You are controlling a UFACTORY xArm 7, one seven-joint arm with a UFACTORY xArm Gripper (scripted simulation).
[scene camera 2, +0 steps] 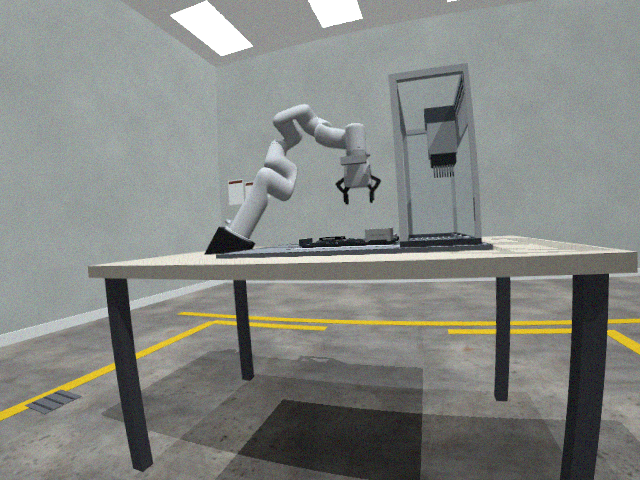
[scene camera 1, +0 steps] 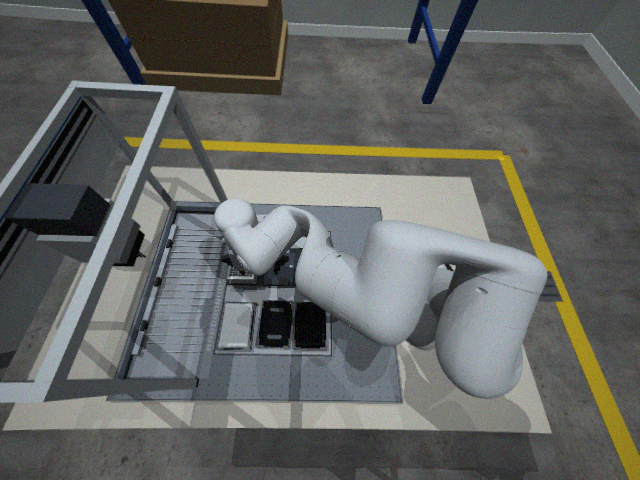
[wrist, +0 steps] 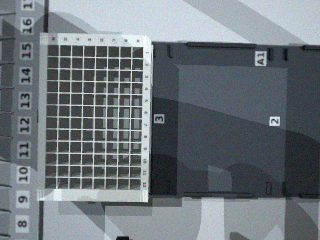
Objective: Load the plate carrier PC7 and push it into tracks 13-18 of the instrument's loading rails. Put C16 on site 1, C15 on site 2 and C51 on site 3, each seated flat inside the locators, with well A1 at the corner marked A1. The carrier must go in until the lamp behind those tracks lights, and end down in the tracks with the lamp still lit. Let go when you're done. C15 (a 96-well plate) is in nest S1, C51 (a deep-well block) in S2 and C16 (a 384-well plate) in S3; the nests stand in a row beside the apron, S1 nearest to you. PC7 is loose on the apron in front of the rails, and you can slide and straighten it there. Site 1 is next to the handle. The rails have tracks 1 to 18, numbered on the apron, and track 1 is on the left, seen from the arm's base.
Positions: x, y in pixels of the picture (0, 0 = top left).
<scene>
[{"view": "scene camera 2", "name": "my gripper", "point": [359, 203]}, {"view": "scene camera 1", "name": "dark plate carrier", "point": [286, 276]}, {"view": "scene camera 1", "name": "dark 96-well plate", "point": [308, 314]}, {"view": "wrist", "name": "dark plate carrier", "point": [228, 119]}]
</scene>
